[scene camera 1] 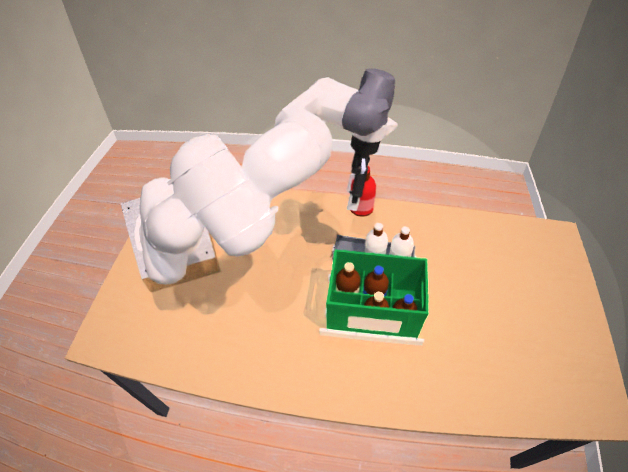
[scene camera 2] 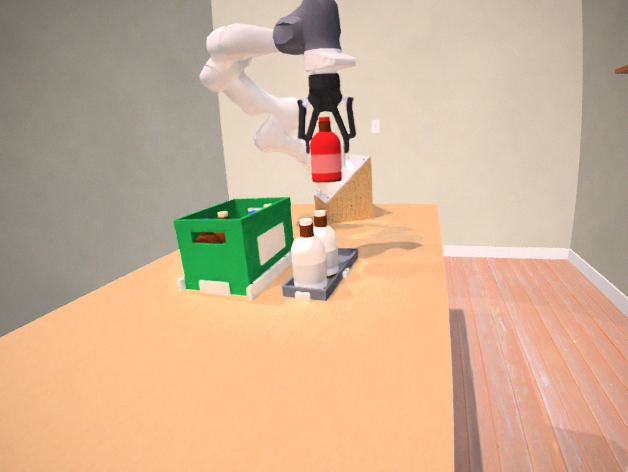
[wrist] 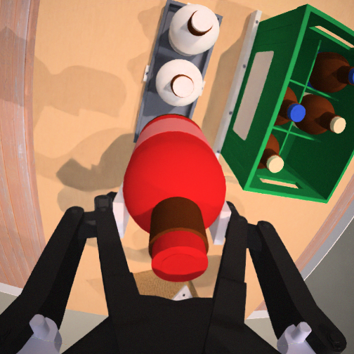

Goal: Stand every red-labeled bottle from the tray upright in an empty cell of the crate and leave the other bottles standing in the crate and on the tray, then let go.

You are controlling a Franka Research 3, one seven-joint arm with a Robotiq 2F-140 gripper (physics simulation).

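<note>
My gripper (scene camera 1: 356, 196) (scene camera 2: 327, 148) (wrist: 169, 186) is shut on the red-labeled bottle (scene camera 1: 366, 195) (scene camera 2: 325, 152) (wrist: 174, 172), which has a red cap and hangs upright above crate height, over the tray's arm-side end. The grey tray (scene camera 1: 347, 244) (scene camera 2: 350, 256) (wrist: 151, 112) bears two upright white bottles, one (scene camera 1: 376, 242) (scene camera 2: 330, 246) (wrist: 175, 69) nearer the arm, the other (scene camera 1: 402, 246) (scene camera 2: 308, 261) (wrist: 189, 40) farther. The green six-cell crate (scene camera 1: 335, 319) (scene camera 2: 213, 263) (wrist: 240, 160) holds several brown bottles; its tray-side far-right and opposite near-left cells are empty in scene camera 1.
The crate's bottles have cream or blue caps. A pale guide strip (scene camera 1: 370, 336) (scene camera 2: 271, 276) (wrist: 239, 85) runs along the crate's base. The arm's base stands on a wooden wedge (scene camera 1: 205, 276) (scene camera 2: 355, 195) (wrist: 155, 285) at the table's left end in scene camera 1.
</note>
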